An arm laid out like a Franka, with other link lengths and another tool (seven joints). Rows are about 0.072 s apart.
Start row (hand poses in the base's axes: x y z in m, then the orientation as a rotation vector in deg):
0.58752, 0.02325, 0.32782, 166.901, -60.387, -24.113
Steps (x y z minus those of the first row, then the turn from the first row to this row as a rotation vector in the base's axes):
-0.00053, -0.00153, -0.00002, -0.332, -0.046, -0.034
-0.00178, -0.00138, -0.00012, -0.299, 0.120, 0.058
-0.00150, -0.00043, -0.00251, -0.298, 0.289, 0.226
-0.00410, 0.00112, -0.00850, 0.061, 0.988, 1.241
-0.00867, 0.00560, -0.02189, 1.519, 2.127, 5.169
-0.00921, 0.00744, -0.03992, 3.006, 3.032, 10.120
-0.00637, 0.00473, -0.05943, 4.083, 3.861, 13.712
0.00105, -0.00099, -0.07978, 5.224, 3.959, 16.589
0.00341, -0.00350, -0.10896, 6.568, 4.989, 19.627
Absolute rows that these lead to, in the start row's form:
0.58699, 0.02172, 0.32780, 166.622, -60.410, -23.833
0.58574, 0.02187, 0.32770, 166.602, -60.255, -24.086
0.58602, 0.02282, 0.32531, 166.582, -59.982, -24.320
0.58342, 0.02437, 0.31932, 166.924, -58.406, -25.505
0.57885, 0.02885, 0.30593, 168.985, -52.441, -27.917
0.57831, 0.03069, 0.28790, 171.255, -44.829, -29.941
0.58115, 0.02798, 0.26839, 172.583, -39.207, -31.617
0.58857, 0.02226, 0.24804, -173.258, 34.537, 32.189
0.59093, 0.01975, 0.21886, -173.308, 29.485, 34.122

